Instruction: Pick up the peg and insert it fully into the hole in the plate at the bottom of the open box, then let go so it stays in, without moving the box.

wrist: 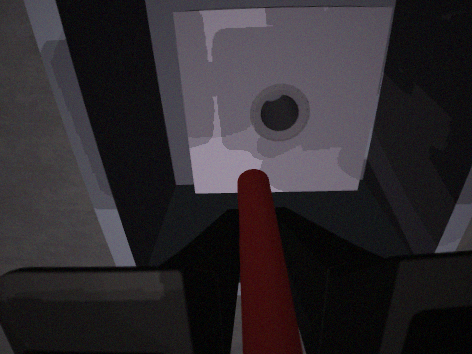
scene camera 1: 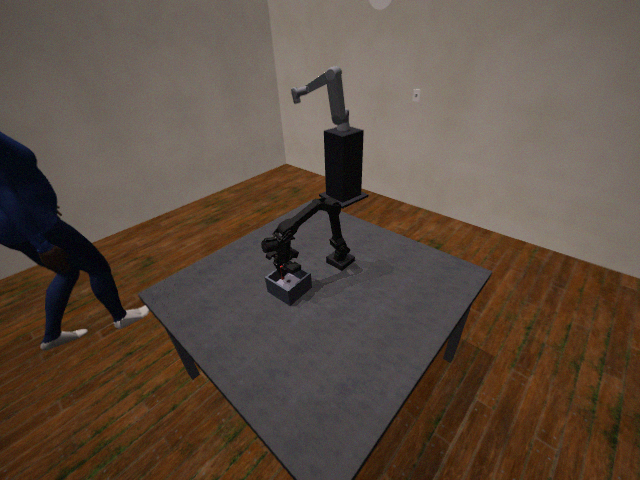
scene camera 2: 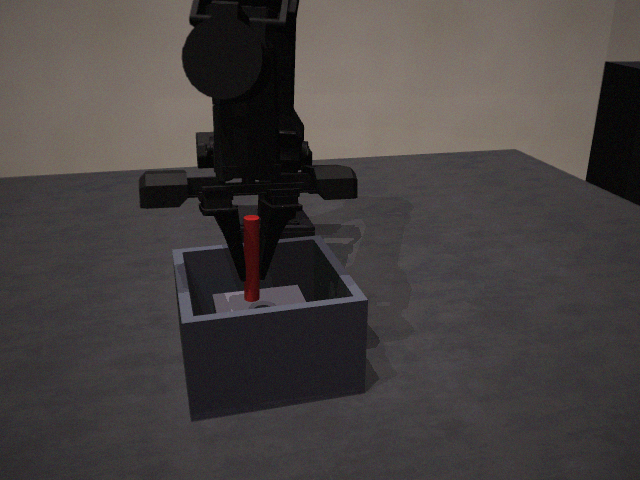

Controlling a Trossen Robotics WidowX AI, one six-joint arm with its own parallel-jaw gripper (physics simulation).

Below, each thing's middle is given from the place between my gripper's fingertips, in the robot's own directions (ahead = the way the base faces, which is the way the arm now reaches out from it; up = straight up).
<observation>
Now: the grey box point(scene camera 2: 236, 362) 5 cm below my hand, 3 cm behind it and 1 cm to the left of it. From my hand the other things lie so: pale plate point(scene camera 2: 232, 301) (7 cm below, 3 cm behind, 1 cm to the left); red peg point(scene camera 2: 251, 222) (2 cm above).
</observation>
